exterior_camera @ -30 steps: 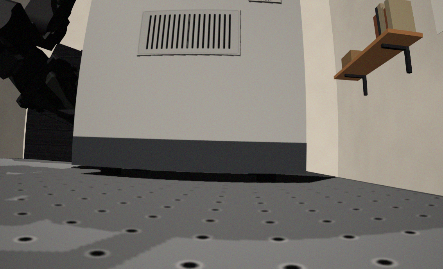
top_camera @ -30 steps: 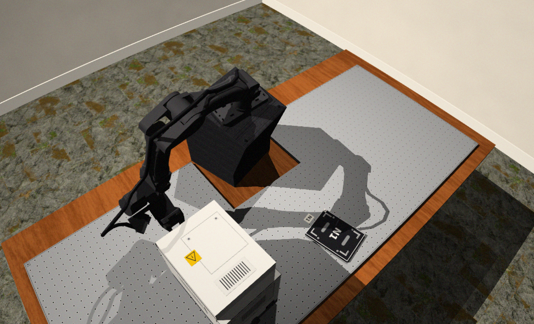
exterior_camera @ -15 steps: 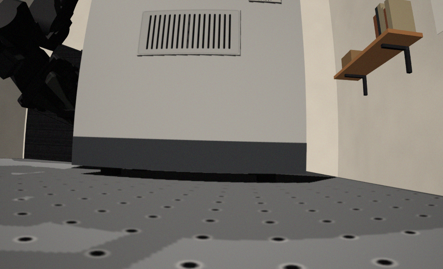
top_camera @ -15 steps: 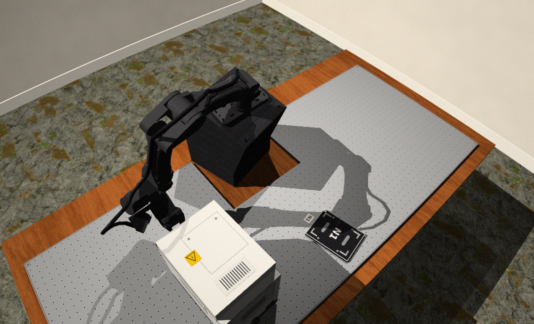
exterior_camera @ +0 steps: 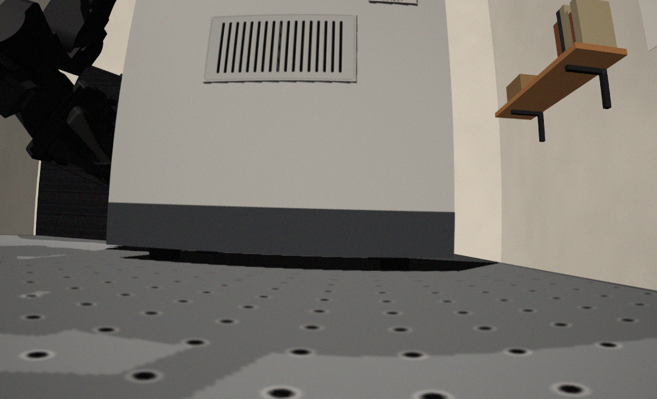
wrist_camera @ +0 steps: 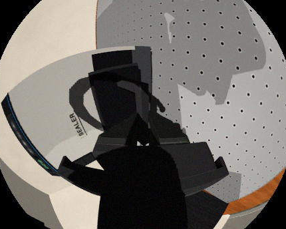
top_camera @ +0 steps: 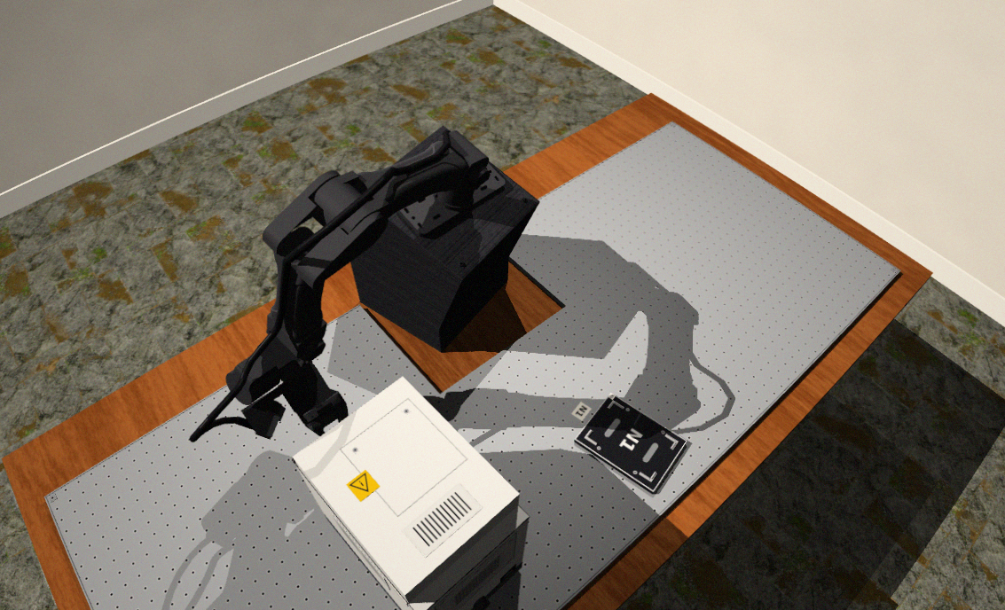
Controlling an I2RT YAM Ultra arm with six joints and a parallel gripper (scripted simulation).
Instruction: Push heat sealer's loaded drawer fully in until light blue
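Now: hand 110 mm short of the sealer drawer and 10 mm above it.
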